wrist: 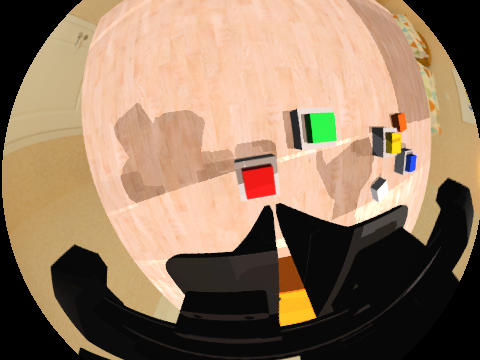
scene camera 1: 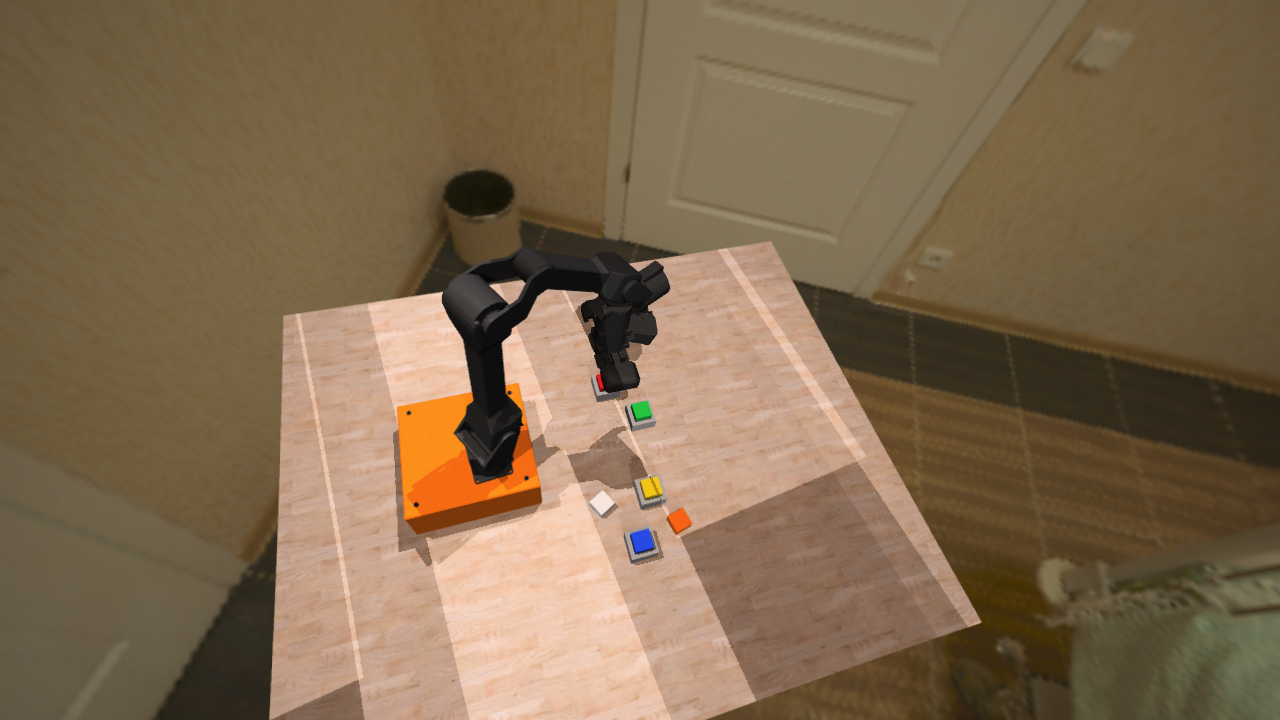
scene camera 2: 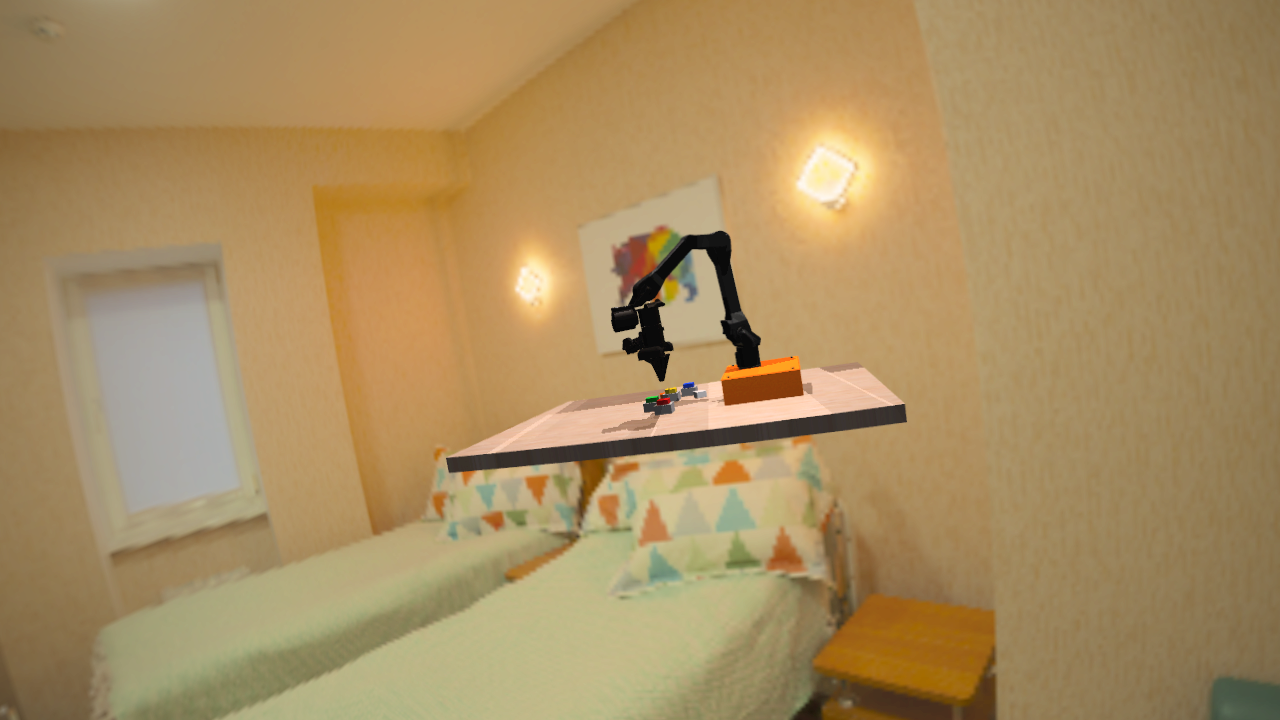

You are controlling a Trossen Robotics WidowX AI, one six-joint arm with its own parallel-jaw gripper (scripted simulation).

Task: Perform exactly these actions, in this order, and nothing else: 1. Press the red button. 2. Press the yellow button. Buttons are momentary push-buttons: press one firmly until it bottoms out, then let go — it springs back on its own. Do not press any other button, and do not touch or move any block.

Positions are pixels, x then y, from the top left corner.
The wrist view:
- my gripper: 272, 210
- red button: 258, 180
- green button: 321, 127
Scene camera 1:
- my gripper: 605, 368
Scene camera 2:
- my gripper: 662, 381
